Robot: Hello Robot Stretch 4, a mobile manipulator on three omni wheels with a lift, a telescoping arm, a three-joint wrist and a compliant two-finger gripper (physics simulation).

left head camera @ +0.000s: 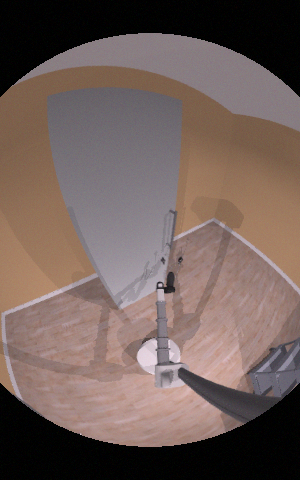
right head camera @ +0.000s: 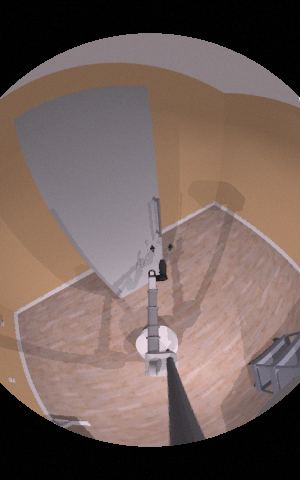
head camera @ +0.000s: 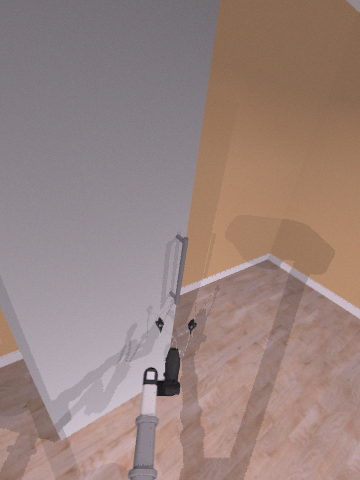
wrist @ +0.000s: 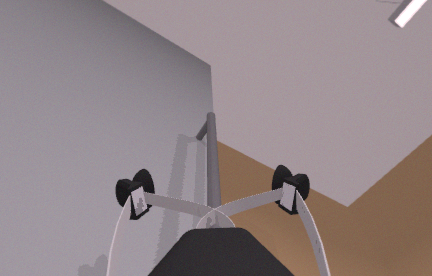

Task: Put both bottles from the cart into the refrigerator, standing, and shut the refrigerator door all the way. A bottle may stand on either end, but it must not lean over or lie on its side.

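Places are measured from the robot's base along level axes (x back, y left, z down), in centimetres.
Pixels of known places: gripper, fingertip midpoint: (left head camera: 171, 256) (right head camera: 160, 244) (head camera: 176, 318) (wrist: 213, 182).
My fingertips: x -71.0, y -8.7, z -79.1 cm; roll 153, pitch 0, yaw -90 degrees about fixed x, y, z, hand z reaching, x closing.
Note:
Behind a point stands the place of what it marks.
The tall grey refrigerator (head camera: 100, 175) {x -69.5, y 17.7, z -135.5 cm} (left head camera: 120, 175) {x -67.8, y 20.5, z -138.4 cm} (right head camera: 95, 175) {x -68.3, y 19.7, z -136.5 cm} (wrist: 75, 100) {x -71.5, y 14.6, z -102.5 cm} stands ahead, to the left of my gripper. Its front looks flat, and no open gap shows at the door. A vertical grey bar handle (head camera: 182, 265) {x -79.0, y -8.9, z -100.5 cm} (left head camera: 173, 227) {x -79.3, y -8.8, z -99.8 cm} (right head camera: 158, 215) {x -79.2, y -8.7, z -99.4 cm} (wrist: 213, 155) {x -79.0, y -9.0, z -95.3 cm} runs along its right edge. My gripper (head camera: 176, 325) {x -71.0, y -8.7, z -79.1 cm} (left head camera: 171, 260) {x -71.0, y -8.7, z -79.1 cm} (right head camera: 161, 247) {x -71.0, y -8.7, z -79.1 cm} (wrist: 213, 182) {x -71.0, y -8.7, z -79.1 cm} is open, with its fingertips wide apart and nothing held. In the wrist view the handle lies in line between the two fingertips. In the head view the fingertips are just below the handle's lower end. The bottles do not show.
A grey shelved frame, possibly the cart, (left head camera: 283, 382) (right head camera: 286, 374) stands at the lower right, partly cut off. Orange-brown walls (head camera: 285, 150) {x -223.2, y -107.0, z -133.3 cm} meet in a corner behind and right of the refrigerator. The wooden floor (head camera: 310, 380) {x -89.6, y -115.0, z 2.8 cm} lies right of my arm.

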